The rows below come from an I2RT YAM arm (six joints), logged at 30 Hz.
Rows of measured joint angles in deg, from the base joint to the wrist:
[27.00, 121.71, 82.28, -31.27, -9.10, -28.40]
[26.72, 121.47, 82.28, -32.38, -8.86, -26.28]
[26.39, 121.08, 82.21, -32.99, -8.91, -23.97]
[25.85, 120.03, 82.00, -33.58, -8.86, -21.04]
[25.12, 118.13, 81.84, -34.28, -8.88, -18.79]
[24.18, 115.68, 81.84, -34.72, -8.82, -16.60]
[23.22, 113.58, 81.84, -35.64, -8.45, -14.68]
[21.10, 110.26, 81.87, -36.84, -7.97, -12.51]
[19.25, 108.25, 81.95, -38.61, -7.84, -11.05]
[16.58, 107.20, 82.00, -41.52, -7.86, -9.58]
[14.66, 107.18, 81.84, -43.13, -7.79, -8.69]
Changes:
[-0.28, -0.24, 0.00, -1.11, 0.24, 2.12]
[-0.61, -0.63, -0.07, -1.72, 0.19, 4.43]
[-1.15, -1.68, -0.28, -2.31, 0.24, 7.36]
[-1.88, -3.58, -0.44, -3.01, 0.22, 9.61]
[-2.82, -6.03, -0.44, -3.45, 0.28, 11.80]
[-3.78, -8.13, -0.44, -4.37, 0.65, 13.72]
[-5.90, -11.45, -0.41, -5.57, 1.13, 15.89]
[-7.75, -13.46, -0.33, -7.34, 1.26, 17.35]
[-10.42, -14.51, -0.28, -10.25, 1.24, 18.82]
[-12.34, -14.53, -0.44, -11.86, 1.31, 19.71]

